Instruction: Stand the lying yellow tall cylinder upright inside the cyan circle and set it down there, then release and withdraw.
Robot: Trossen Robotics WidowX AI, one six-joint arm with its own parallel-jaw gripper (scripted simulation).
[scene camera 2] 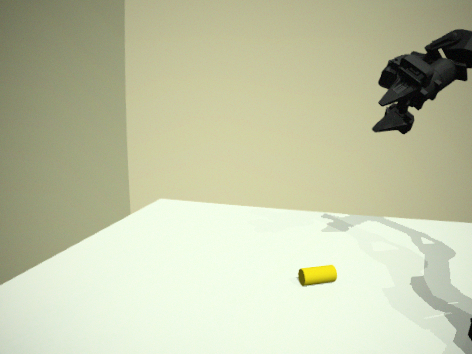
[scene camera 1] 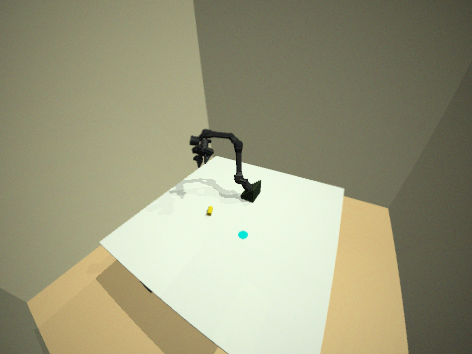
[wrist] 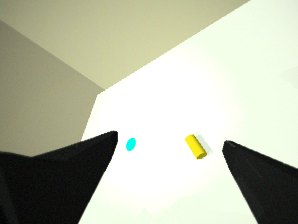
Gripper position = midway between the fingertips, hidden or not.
Note:
My gripper [scene camera 2: 376, 118] is open, with nothing in its grasp.
My gripper also shows in the wrist view [wrist: 169, 140].

